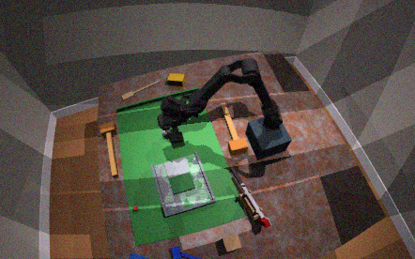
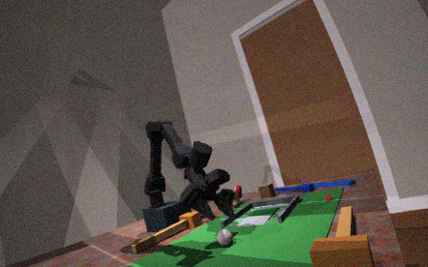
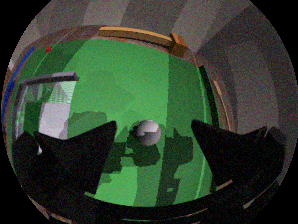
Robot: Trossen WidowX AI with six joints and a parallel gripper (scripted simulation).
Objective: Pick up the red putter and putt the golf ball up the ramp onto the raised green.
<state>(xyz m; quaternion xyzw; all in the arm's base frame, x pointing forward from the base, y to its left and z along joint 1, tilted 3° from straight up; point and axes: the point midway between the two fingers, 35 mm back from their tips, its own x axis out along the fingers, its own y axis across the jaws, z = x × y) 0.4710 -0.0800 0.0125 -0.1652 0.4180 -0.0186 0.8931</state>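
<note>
Right now the white golf ball is 1 cm behind my gripper tip, 1 cm to the right of it and 5 cm below it. Round my gripper tip: red putter 32 cm behind, 39 cm to the left, 1 cm below; then small red cube 17 cm ahead, 35 cm to the left, 6 cm below; then small wooden rack 32 cm behind, 41 cm to the left, 4 cm below.
</note>
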